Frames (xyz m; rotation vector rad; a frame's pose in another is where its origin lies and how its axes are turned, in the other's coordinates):
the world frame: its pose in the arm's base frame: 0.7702 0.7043 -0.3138 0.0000 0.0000 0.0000
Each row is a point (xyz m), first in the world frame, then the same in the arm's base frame.
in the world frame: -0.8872 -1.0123 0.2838
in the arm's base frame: -0.1170 -0.3080 -0.0300
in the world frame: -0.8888 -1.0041 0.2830
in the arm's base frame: -0.1186 -0.2998 -0.0308
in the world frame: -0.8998 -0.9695 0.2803
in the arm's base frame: -0.1296 -0.2652 -0.0335
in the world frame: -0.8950 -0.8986 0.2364
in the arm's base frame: -0.1248 -0.1943 -0.0774
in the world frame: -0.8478 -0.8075 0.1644
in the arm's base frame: -0.0776 -0.1032 -0.1494
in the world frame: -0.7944 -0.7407 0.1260
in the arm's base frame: -0.0242 -0.0364 -0.1878
